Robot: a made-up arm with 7 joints. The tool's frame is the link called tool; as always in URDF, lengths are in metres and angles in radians. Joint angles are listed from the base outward. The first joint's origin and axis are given. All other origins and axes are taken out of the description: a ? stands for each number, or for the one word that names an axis. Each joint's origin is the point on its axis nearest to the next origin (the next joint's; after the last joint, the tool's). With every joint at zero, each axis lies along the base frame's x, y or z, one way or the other. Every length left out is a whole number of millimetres.
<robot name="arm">
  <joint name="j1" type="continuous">
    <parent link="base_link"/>
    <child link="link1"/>
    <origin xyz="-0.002 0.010 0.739" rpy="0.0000 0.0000 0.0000"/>
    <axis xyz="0 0 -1"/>
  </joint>
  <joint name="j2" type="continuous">
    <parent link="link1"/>
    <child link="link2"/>
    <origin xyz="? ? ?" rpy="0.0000 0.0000 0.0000"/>
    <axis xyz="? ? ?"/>
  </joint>
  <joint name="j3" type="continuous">
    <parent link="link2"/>
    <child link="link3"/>
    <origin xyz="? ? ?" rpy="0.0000 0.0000 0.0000"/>
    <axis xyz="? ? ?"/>
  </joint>
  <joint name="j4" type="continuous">
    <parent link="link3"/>
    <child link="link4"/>
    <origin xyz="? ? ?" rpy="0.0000 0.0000 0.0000"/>
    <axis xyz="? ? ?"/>
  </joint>
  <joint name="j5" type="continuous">
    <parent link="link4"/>
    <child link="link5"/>
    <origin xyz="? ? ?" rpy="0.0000 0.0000 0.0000"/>
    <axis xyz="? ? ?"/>
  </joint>
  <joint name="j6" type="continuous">
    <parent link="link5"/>
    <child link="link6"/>
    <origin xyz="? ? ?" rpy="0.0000 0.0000 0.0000"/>
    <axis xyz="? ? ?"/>
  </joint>
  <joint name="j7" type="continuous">
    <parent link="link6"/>
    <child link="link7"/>
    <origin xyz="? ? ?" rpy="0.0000 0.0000 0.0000"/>
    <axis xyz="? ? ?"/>
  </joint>
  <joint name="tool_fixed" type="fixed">
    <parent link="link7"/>
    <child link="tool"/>
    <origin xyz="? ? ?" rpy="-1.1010 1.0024 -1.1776"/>
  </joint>
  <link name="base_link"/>
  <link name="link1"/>
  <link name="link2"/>
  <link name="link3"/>
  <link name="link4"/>
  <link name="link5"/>
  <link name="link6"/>
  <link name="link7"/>
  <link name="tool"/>
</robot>
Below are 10 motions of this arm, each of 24 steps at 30 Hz.
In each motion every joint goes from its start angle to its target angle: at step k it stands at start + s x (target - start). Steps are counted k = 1, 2, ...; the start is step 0. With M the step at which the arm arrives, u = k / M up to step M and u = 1 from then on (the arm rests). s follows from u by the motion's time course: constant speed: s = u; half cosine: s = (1 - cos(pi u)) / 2; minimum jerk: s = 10 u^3 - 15 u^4 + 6 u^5.
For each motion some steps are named. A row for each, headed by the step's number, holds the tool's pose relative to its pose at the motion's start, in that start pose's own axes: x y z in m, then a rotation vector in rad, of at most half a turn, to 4 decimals.
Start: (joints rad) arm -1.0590 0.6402 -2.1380 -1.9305 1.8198 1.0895 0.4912
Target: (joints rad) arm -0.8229 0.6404 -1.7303 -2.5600 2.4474 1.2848 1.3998
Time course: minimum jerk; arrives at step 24
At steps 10, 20, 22, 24:
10: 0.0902 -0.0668 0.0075 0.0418 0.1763 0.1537
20: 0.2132 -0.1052 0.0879 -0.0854 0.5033 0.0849
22: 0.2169 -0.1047 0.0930 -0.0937 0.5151 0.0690
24: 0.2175 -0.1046 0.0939 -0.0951 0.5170 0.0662

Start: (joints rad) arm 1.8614 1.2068 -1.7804 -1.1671 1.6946 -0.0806 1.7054
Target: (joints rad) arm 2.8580 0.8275 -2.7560 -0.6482 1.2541 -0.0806 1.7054
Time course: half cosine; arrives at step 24
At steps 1, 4, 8, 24:
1: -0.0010 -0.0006 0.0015 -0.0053 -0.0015 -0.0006
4: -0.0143 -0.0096 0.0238 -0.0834 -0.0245 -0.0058
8: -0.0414 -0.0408 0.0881 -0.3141 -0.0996 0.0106
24: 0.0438 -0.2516 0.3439 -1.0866 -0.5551 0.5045

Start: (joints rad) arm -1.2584 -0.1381 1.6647 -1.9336 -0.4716 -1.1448 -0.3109
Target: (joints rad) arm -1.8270 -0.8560 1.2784 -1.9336 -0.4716 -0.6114 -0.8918
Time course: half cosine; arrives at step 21
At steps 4, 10, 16, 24:
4: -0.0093 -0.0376 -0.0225 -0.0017 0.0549 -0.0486
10: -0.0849 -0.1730 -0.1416 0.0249 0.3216 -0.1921
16: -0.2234 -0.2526 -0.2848 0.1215 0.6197 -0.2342
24: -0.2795 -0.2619 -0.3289 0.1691 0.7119 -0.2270

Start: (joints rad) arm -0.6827 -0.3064 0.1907 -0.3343 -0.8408 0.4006 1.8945
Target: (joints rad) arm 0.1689 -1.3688 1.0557 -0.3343 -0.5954 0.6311 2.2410
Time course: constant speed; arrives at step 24
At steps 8, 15, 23, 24:
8: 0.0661 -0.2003 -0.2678 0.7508 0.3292 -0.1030
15: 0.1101 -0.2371 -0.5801 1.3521 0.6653 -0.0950
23: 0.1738 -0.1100 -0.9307 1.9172 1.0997 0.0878
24: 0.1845 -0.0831 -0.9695 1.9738 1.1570 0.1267

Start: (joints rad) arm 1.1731 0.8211 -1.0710 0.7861 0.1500 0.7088 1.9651
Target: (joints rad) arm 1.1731 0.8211 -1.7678 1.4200 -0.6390 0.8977 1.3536
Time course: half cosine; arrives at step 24
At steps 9, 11, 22, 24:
9: -0.0657 -0.0024 -0.1088 -0.1009 -0.5669 -0.0311
11: -0.0809 0.0020 -0.1596 -0.1411 -0.7874 -0.0841
22: -0.0651 0.0672 -0.3748 -0.3037 -1.5876 -0.5940
24: -0.0627 0.0705 -0.3805 -0.3084 -1.6065 -0.6170

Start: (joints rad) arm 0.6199 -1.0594 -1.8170 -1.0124 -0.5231 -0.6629 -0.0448
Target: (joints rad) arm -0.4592 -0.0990 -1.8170 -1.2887 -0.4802 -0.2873 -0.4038
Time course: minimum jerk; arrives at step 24
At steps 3, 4, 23, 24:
3: -0.0138 -0.0097 -0.0043 0.0081 -0.0186 -0.0038
4: -0.0303 -0.0215 -0.0101 0.0182 -0.0410 -0.0082
23: -0.2162 -0.3605 -0.7528 0.7064 -0.9121 0.0313
24: -0.2158 -0.3604 -0.7533 0.7070 -0.9126 0.0316

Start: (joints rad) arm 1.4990 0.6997 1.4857 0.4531 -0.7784 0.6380 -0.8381
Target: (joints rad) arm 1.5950 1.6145 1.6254 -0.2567 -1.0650 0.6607 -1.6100
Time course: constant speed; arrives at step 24
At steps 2, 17, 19, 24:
2: -0.0163 0.0096 0.0536 -0.0264 0.0361 -0.0217
17: 0.0233 0.0165 0.5067 -0.3336 0.4536 -0.0145
19: 0.0526 0.0099 0.5653 -0.3836 0.5228 0.0169
24: 0.1496 -0.0109 0.6990 -0.5096 0.7017 0.1322

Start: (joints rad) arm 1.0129 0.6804 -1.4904 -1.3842 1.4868 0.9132 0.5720
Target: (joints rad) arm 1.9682 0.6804 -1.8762 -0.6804 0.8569 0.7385 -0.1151
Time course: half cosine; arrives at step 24
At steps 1, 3, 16, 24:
1: -0.0005 -0.0009 -0.0010 -0.0019 -0.0045 0.0004
3: -0.0044 -0.0081 -0.0085 -0.0169 -0.0398 0.0031
16: -0.0068 -0.1490 -0.1861 -0.3629 -0.7378 -0.0976
24: 0.0296 -0.1839 -0.2511 -0.4933 -0.9447 -0.2037

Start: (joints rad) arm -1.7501 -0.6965 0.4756 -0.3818 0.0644 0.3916 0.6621
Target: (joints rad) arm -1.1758 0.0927 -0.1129 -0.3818 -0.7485 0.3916 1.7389
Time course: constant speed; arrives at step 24
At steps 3, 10, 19, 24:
3: -0.0555 0.0800 -0.0020 0.0074 -0.0302 -0.1385
10: -0.1376 0.2804 0.0183 0.0226 -0.0786 -0.4358
19: -0.1427 0.5249 0.1018 0.0278 -0.0856 -0.7451
24: -0.1012 0.6335 0.1736 0.0253 -0.0561 -0.8731

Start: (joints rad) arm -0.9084 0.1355 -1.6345 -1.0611 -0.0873 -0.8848 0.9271
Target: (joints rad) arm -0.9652 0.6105 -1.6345 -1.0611 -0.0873 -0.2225 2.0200
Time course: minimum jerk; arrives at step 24
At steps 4, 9, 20, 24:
4: 0.0033 -0.0059 0.0082 0.0377 0.0320 -0.0331
9: 0.0258 -0.0485 0.0607 0.2981 0.2381 -0.2620
20: 0.0957 -0.1905 0.1835 1.0693 0.7187 -0.9856
24: 0.0997 -0.1984 0.1888 1.1083 0.7378 -1.0264

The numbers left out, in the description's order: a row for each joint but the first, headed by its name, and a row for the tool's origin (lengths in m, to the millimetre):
j2: xyz -0.016 0.009 0.000, axis 0 1 0
j3: xyz -0.003 0.000 0.484, axis 0 0 -1
j4: xyz -0.017 -0.043 0.000, axis 0 1 0
j5: xyz 0.028 0.000 0.244, axis 0 0 -1
j6: xyz 0.024 -0.023 0.000, axis 0 1 0
j7: xyz -0.015 0.000 0.112, axis 0 0 -1
tool: xyz 0.022 -0.017 0.000

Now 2 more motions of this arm.
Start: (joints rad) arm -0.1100 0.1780 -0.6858 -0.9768 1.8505 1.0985 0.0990
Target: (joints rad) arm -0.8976 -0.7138 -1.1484 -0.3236 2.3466 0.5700 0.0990
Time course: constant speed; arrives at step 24
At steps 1, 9, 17, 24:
1: -0.0005 -0.0044 -0.0087 -0.0118 -0.0076 -0.0301
9: -0.0119 -0.0637 -0.0677 -0.1217 -0.1220 -0.2547
17: -0.0389 -0.1686 -0.0922 -0.2707 -0.3234 -0.4019
24: -0.0759 -0.2926 -0.0617 -0.4303 -0.5388 -0.4150

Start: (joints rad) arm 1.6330 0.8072 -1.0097 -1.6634 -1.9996 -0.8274 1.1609
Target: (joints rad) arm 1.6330 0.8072 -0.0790 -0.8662 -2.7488 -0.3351 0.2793
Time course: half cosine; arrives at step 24
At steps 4, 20, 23, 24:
4: 0.0148 0.0109 0.0272 -0.0943 0.0730 -0.0108
20: 0.3192 0.0565 0.1792 -0.8227 0.8769 0.5486
23: 0.3388 0.0506 0.1778 -0.8307 0.9045 0.6218
24: 0.3400 0.0502 0.1776 -0.8310 0.9061 0.6269

